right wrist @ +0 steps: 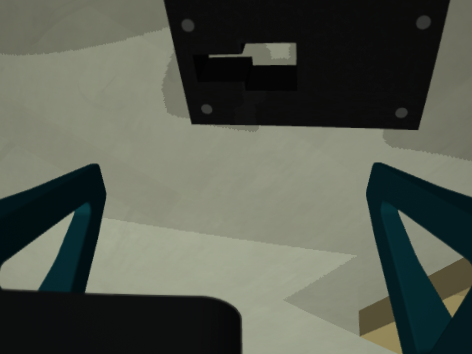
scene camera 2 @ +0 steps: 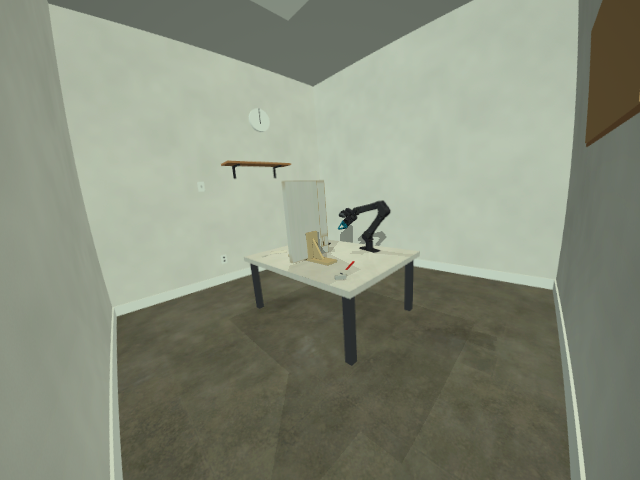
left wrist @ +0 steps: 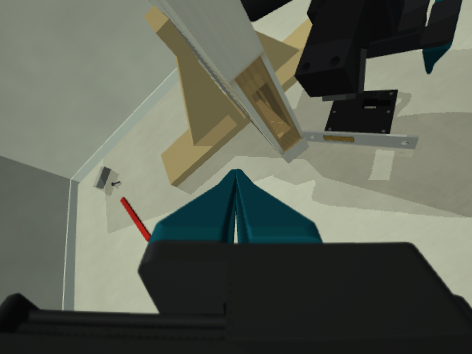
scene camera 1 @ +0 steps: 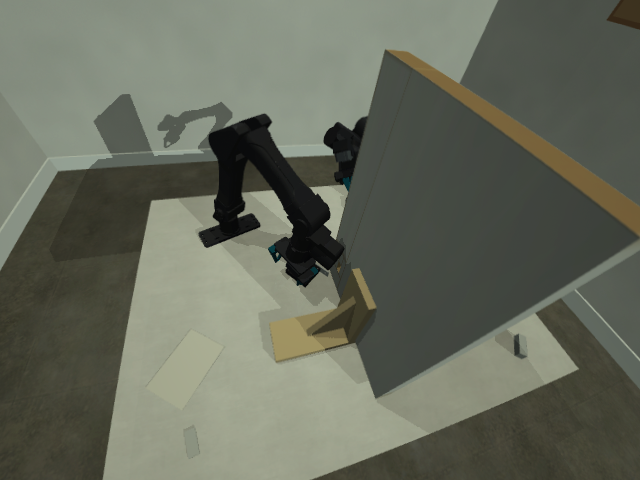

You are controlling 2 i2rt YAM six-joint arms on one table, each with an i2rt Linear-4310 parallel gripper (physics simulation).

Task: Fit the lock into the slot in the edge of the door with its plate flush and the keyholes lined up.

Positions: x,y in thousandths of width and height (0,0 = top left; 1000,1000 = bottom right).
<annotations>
my right gripper: right wrist 501,504; left wrist 815,213; scene camera 1 449,568; not seen in scene camera 2 (hidden by a wooden bracket)
</annotations>
